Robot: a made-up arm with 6 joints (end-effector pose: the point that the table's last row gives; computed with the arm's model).
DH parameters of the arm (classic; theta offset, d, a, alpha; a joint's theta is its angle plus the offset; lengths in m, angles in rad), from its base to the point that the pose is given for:
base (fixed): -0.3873 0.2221 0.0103 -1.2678
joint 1: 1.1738 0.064 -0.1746 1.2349
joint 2: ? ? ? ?
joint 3: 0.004 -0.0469 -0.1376 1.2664
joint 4: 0 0.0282 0.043 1.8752
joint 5: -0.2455 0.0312 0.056 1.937
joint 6: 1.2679 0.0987 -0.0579 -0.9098
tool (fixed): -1.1 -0.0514 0 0
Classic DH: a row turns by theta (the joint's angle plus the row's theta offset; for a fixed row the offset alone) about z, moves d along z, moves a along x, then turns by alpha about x.
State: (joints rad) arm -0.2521 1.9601 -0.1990 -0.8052 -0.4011 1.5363
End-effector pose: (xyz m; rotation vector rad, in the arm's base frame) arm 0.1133 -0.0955 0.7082 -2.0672 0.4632 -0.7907
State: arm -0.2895 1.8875 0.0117 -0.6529 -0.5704 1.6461
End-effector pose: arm 0.1140 -0.1105 0.7019 -1.8652 1.0052 -0.7354
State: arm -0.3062 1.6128 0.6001 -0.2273 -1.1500 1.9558
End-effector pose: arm 0.0326 -0.1710 0.6224 -0.4830 2.1884 -0.5806
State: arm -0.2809 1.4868 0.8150 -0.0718 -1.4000 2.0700
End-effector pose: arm -0.0236 -0.1469 0.5839 0.2688 2.3551 -0.5649
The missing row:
joint 2: -0.11 0.3131 -0.0148 1.432
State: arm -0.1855 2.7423 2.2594 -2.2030 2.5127 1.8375
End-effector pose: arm 0.0152 0.1484 0.6783 0.5295 -0.9459 2.7708
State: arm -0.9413 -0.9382 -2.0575 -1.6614 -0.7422 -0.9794
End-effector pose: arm 0.0266 0.0917 0.6413 1.4296 0.9563 -1.7919
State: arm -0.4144 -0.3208 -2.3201 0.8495 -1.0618 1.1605
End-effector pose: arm 0.2517 -0.0284 0.5001 0.5384 0.6065 0.6222
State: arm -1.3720 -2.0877 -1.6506 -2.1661 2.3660 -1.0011
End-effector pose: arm -0.0546 0.1142 0.6858 0.2819 0.1430 0.4519
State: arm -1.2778 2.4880 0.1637 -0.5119 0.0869 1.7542
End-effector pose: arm -0.2770 0.0575 0.5525 -1.2631 -0.2331 -1.6870
